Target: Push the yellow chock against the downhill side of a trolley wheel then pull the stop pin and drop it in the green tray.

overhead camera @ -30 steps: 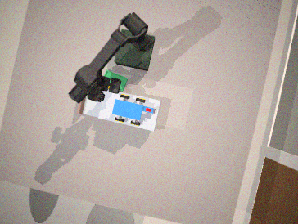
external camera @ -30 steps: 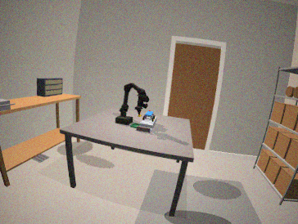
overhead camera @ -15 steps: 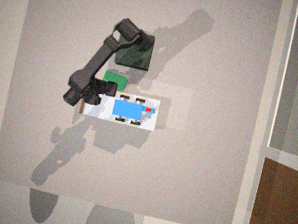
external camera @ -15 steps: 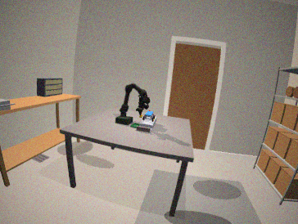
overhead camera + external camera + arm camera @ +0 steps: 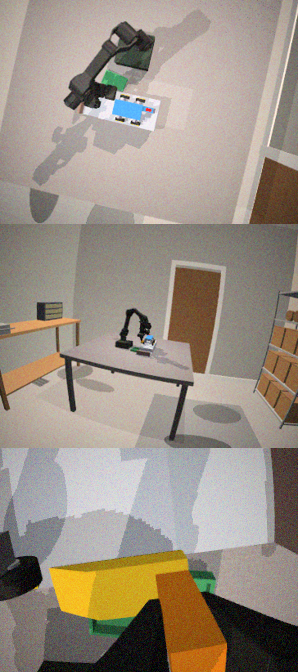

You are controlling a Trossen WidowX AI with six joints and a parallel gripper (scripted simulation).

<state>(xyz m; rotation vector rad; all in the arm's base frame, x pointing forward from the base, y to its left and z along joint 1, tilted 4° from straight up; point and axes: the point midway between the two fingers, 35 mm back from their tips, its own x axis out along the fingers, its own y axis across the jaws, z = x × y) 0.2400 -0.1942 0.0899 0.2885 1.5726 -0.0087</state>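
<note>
My gripper tip is now 8 cm short of the red-headed stop pin, 23 cm to the right of it and 1 cm above it. Round my gripper tip: blue trolley 8 cm ahead, 13 cm to the left, 2 cm below; then yellow chock 1 cm ahead, 2 cm to the left, 1 cm below; then brown end stop 4 cm ahead, 12 cm to the right, 11 cm below.
</note>
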